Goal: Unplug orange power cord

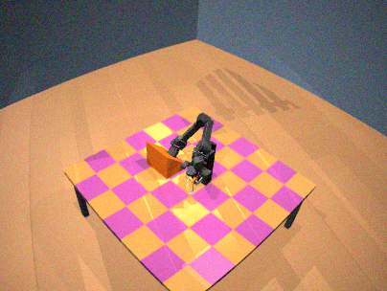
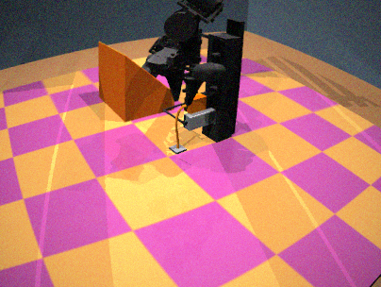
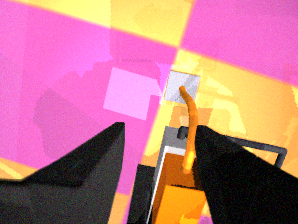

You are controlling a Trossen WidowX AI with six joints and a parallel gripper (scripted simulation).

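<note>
My gripper tip is 4 cm past the orange plug, 7 cm to the right of it and 1 cm above it. Round my gripper tip: grey plate: 2 cm behind, 1 cm to the left, 13 cm below.
</note>
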